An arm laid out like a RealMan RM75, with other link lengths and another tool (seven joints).
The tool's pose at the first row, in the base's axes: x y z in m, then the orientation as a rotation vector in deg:
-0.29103, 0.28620, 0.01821, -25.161, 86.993, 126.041
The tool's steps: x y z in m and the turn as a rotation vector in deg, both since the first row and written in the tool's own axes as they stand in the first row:
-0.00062, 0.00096, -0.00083, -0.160, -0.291, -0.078
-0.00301, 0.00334, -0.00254, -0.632, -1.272, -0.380
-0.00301, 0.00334, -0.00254, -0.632, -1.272, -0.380
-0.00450, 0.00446, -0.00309, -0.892, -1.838, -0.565
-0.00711, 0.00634, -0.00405, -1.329, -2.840, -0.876
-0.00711, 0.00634, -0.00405, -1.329, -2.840, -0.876
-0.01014, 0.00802, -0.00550, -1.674, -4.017, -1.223
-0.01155, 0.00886, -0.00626, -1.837, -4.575, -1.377
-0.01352, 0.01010, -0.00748, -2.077, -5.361, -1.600
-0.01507, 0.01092, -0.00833, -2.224, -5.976, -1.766
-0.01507, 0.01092, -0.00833, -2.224, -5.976, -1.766
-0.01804, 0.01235, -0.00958, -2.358, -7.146, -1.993
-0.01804, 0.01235, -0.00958, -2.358, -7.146, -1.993
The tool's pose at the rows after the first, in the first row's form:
-0.29098, 0.28502, 0.01899, -24.925, 86.634, 126.088
-0.29012, 0.28229, 0.02146, -24.136, 85.474, 126.154
-0.29012, 0.28229, 0.02146, -24.136, 85.474, 126.154
-0.28941, 0.28118, 0.02289, -23.686, 84.812, 126.168
-0.28813, 0.27926, 0.02532, -22.874, 83.674, 126.178
-0.28813, 0.27926, 0.02532, -22.874, 83.674, 126.178
-0.28637, 0.27688, 0.02763, -21.860, 82.521, 126.052
-0.28558, 0.27567, 0.02872, -21.374, 81.981, 125.995
-0.28451, 0.27382, 0.03025, -20.698, 81.206, 125.915
-0.28358, 0.27251, 0.03136, -20.154, 80.646, 125.822
-0.28358, 0.27251, 0.03136, -20.154, 80.646, 125.822
-0.28175, 0.27040, 0.03351, -19.019, 79.777, 125.586
-0.28175, 0.27040, 0.03351, -19.019, 79.777, 125.586

